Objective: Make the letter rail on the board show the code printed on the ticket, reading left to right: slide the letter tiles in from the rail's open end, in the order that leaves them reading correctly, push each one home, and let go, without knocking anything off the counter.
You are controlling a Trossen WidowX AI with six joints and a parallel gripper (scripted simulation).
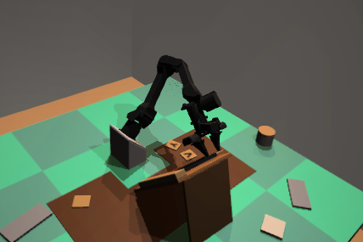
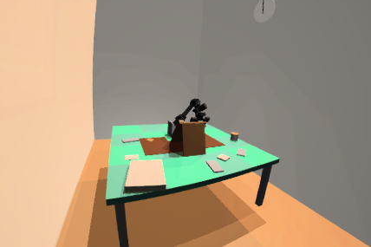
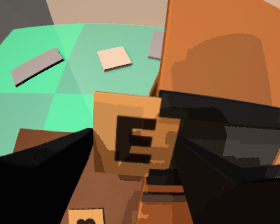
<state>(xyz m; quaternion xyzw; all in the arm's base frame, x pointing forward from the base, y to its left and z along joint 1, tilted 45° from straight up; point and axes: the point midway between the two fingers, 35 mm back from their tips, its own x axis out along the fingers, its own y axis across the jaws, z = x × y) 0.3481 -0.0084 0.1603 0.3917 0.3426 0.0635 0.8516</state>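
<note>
My gripper tip is now 12 cm to the left of the white ticket, 8 cm past it and 7 cm above it. Round my gripper tip: large beige slab (59 cm to the right, 28 cm ahead, 16 cm below); then mat (18 cm below, 18 cm behind, 12 cm to the right).
</note>
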